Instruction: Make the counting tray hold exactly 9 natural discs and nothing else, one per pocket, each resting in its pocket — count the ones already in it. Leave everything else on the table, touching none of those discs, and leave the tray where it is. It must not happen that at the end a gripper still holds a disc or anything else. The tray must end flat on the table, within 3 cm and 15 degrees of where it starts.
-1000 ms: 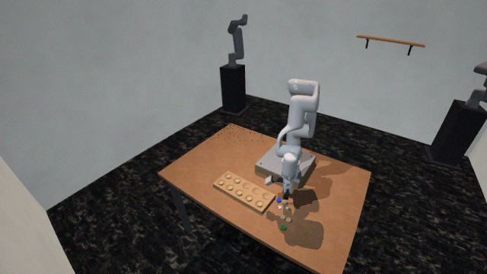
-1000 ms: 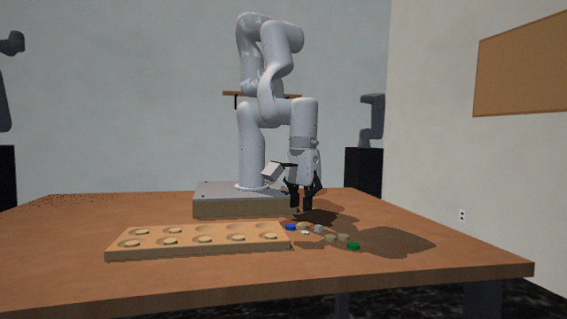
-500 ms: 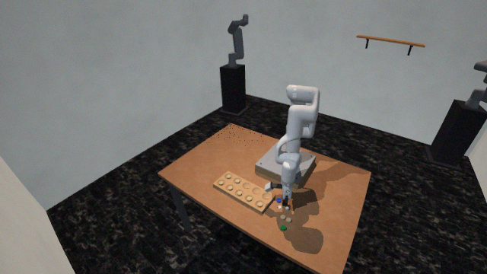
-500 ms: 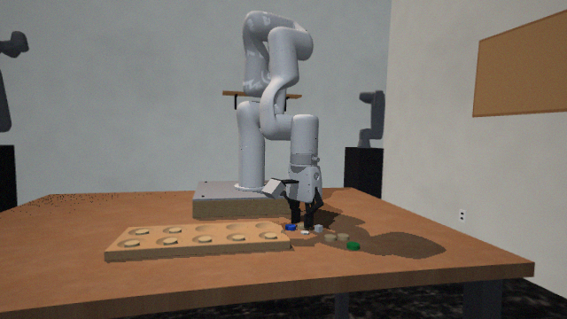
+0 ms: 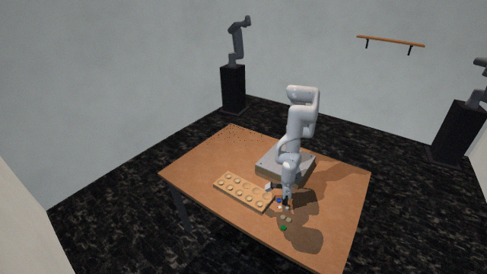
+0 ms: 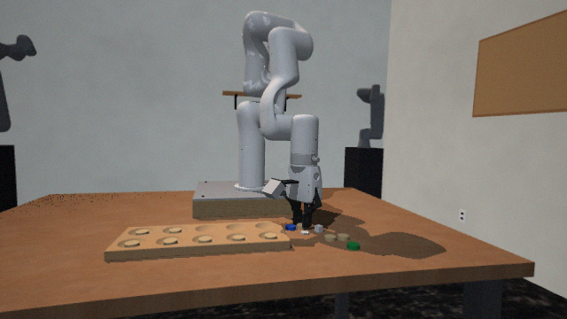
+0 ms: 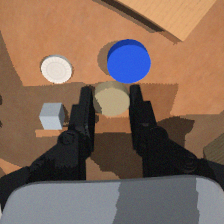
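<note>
The blue disc is 30 mm to the right of my hand and 20 mm below it. Round my hand: green disc: 170 mm ahead, 60 mm to the left, 20 mm below; small white disc: 50 mm ahead, 20 mm below, 10 mm to the right; cube: 40 mm ahead, 30 mm to the left, 20 mm below.
</note>
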